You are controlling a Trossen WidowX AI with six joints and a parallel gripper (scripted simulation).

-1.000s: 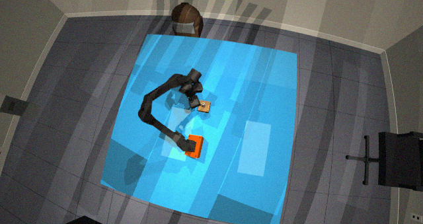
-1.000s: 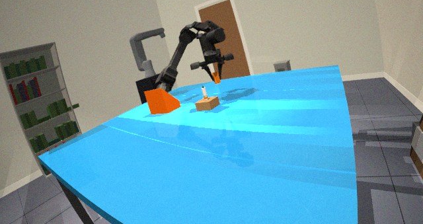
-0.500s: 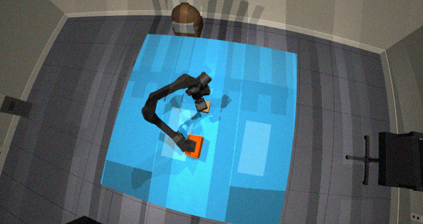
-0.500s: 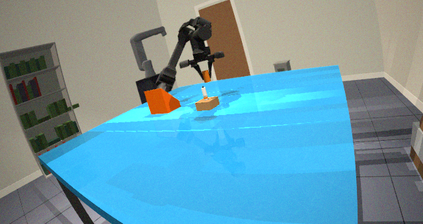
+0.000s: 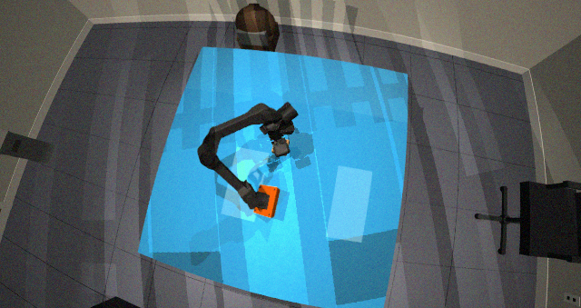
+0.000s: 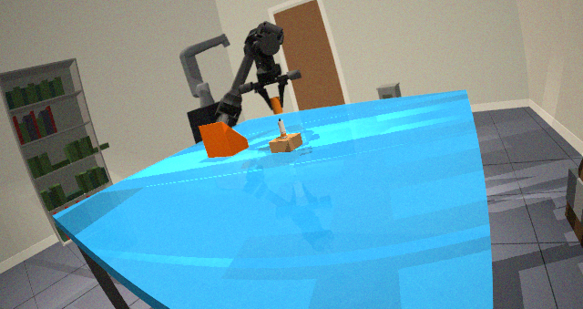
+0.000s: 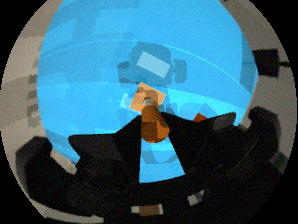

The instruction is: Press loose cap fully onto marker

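Now: gripper tip 110 mm above the tan holder block. Round my gripper tip: orange cap 10 mm above.
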